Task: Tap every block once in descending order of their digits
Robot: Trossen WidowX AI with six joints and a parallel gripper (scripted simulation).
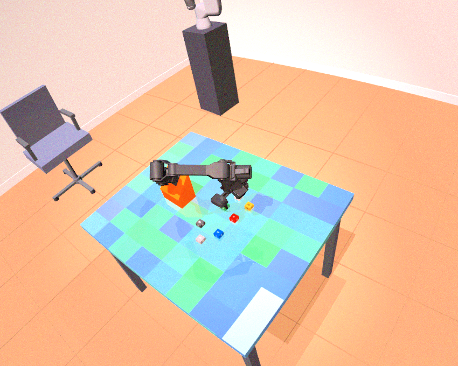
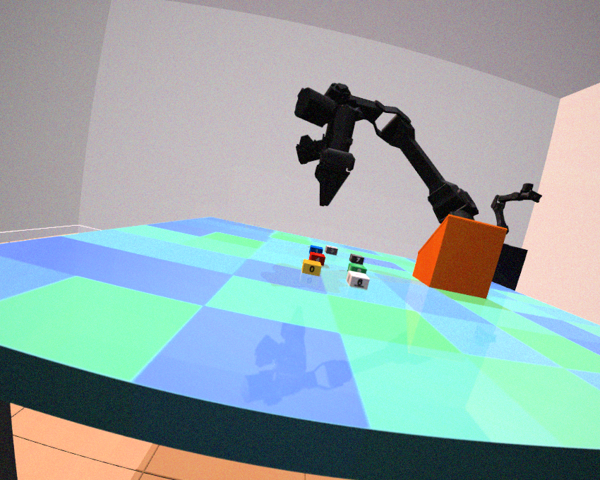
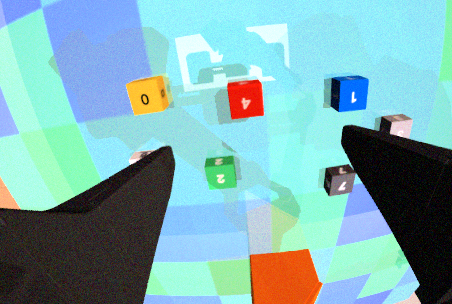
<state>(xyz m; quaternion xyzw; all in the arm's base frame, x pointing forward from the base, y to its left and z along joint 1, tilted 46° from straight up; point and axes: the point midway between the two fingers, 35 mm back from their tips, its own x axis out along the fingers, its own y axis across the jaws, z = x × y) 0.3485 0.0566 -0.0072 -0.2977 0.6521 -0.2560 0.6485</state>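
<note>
The dark grey block lies 120 mm behind my gripper tip, 120 mm to the right of it and 120 mm below it. Also, from my gripper tip: green block: 100 mm behind, 30 mm to the left, 120 mm below; then red block: 10 mm behind, 120 mm below; then yellow block: 100 mm to the left, 120 mm below.
</note>
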